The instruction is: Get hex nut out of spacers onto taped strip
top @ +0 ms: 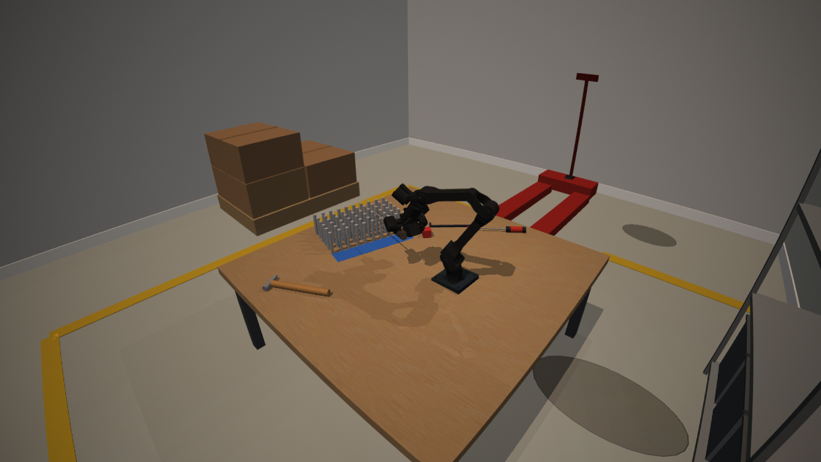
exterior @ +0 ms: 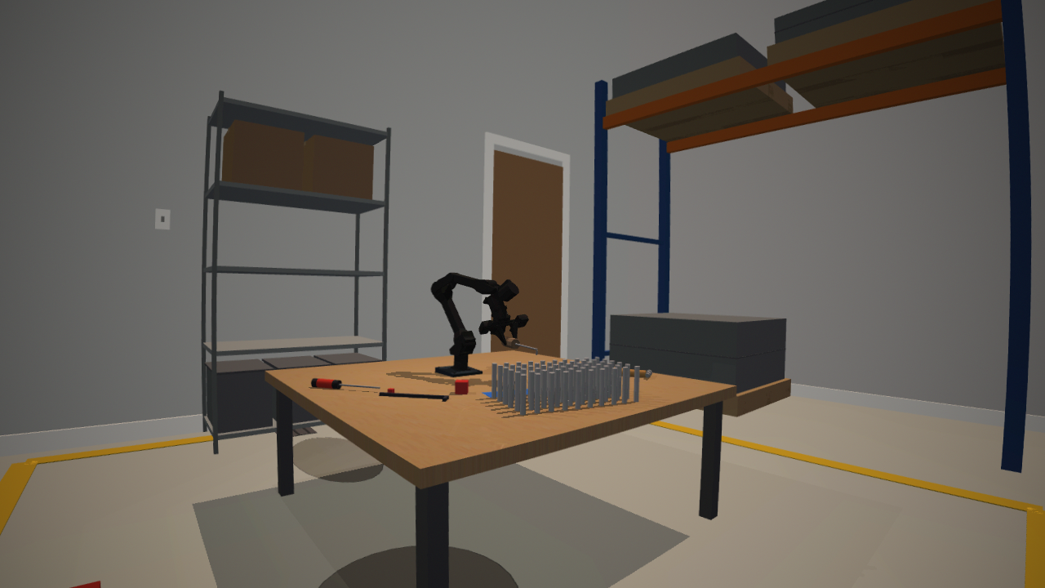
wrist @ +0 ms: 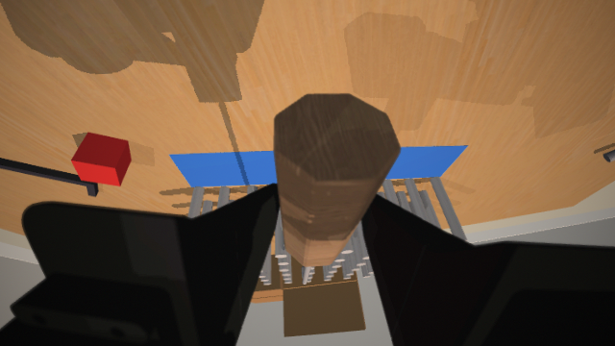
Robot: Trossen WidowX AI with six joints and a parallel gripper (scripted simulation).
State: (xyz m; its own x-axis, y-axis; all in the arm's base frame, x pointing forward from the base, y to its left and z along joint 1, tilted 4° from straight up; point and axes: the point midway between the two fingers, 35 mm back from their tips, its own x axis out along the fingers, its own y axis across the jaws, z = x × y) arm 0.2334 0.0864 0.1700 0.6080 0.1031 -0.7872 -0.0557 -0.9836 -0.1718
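The blue taped strip is 18 cm ahead of my gripper tip, 3 cm to the left of it and 14 cm below it. The rest, counted from my gripper tip: red cube: 10 cm ahead, 24 cm to the right, 12 cm below; then hook tool: 10 cm ahead, 1 cm to the right; then hex nut: 34 cm ahead, 3 cm to the right, 14 cm below.
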